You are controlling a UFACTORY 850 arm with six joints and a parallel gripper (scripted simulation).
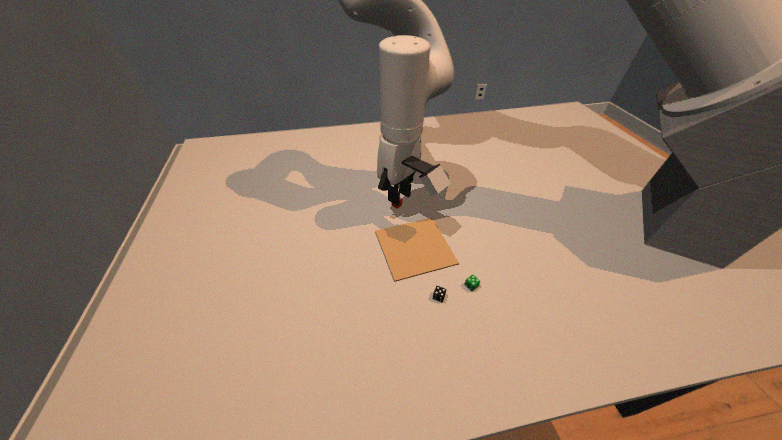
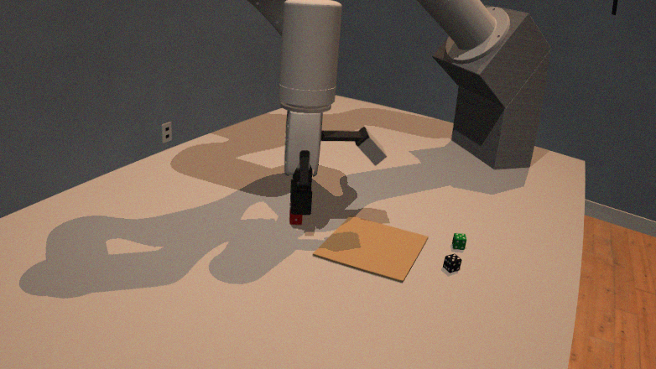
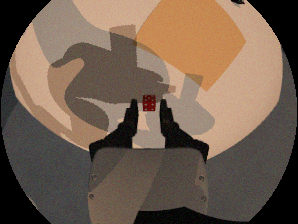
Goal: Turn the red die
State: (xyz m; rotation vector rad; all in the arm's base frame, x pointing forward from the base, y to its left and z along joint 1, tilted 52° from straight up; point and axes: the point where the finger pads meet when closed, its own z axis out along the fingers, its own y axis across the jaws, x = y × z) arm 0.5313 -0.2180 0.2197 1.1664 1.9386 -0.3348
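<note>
Now: hand 4 cm above the red die and 1 cm to the left of it. Round my hand: green die: 26 cm to the left, 4 cm below, 1 cm ahead; then black die: 25 cm to the left, 8 cm ahead, 4 cm below; then mat: 13 cm to the left, 4 cm below, 4 cm ahead.
</note>
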